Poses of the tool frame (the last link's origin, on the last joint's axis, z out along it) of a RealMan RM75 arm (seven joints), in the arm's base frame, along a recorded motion.
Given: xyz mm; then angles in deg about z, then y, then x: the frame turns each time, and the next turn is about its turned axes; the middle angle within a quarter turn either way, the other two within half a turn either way.
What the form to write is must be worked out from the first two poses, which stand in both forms.
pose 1, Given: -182.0 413.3 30.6 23.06 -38.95 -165.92
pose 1, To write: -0.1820 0.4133 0.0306 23.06 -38.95 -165.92
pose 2, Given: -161.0 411.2 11.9 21.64 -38.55 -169.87
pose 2, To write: -0.1610 0.4112 0.0119 21.64 -38.55 -169.87
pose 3, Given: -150.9 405.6 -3.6 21.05 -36.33 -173.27
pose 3, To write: -0.1509 0.4056 -0.0036 21.05 -36.33 -173.27
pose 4, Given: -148.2 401.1 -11.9 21.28 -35.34 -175.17
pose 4, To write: -0.1482 0.4011 -0.0119 21.28 -35.34 -175.17
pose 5, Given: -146.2 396.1 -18.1 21.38 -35.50 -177.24
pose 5, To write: -0.1462 0.3961 -0.0181 21.38 -35.50 -177.24
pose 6, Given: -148.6 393.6 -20.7 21.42 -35.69 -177.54
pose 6, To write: -0.1486 0.3936 -0.0207 21.42 -35.69 -177.54
